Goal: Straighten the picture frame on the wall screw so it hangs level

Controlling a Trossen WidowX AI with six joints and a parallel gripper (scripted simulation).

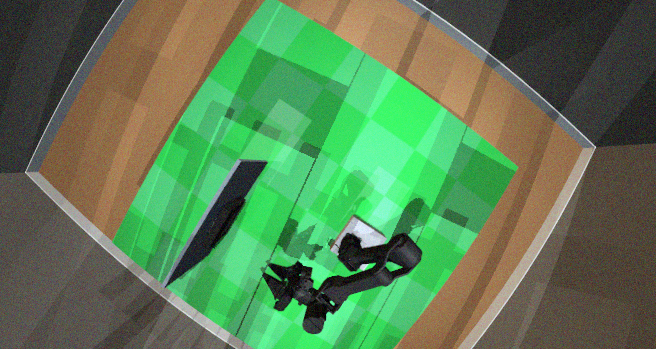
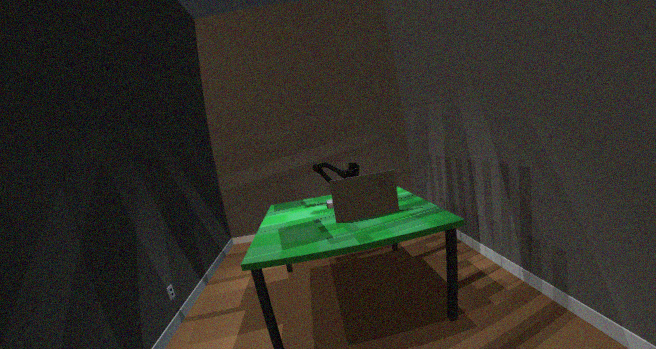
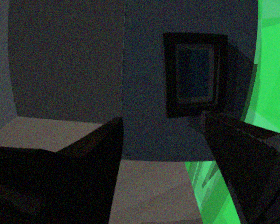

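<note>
The dark picture frame is 21 cm ahead of my gripper tip, 3 cm to the right of it and 9 cm below it. From my gripper tip the other things lie so: grey wall panel (22 cm ahead, 3 cm to the right, 10 cm below).
</note>
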